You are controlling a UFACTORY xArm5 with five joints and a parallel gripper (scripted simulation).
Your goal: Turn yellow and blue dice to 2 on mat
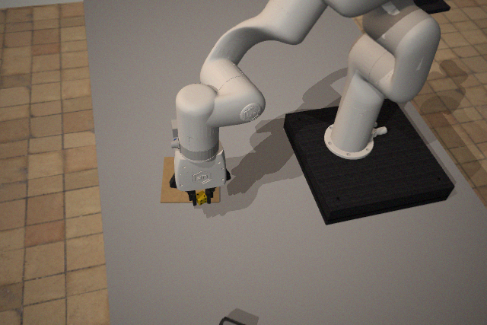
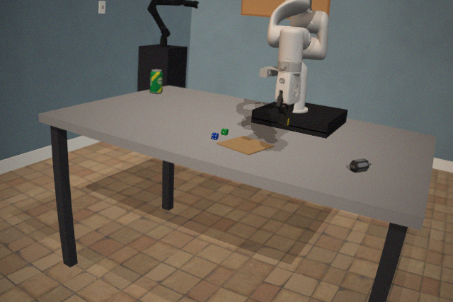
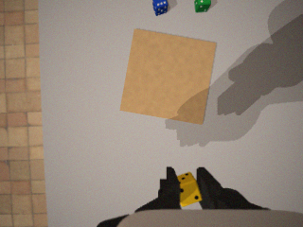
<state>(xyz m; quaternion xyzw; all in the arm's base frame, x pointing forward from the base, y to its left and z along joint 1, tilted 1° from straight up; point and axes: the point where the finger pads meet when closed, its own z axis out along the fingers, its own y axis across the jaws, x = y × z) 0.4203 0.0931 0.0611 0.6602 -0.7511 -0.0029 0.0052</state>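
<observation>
Right now the mat is 13 cm to the right of my hand, 12 cm below it and 1 cm behind it. Round my hand: blue die: 25 cm to the right, 11 cm below, 1 cm behind; then green die: 24 cm to the right, 11 cm below, 8 cm behind; then yellow die: 1 cm below.
</observation>
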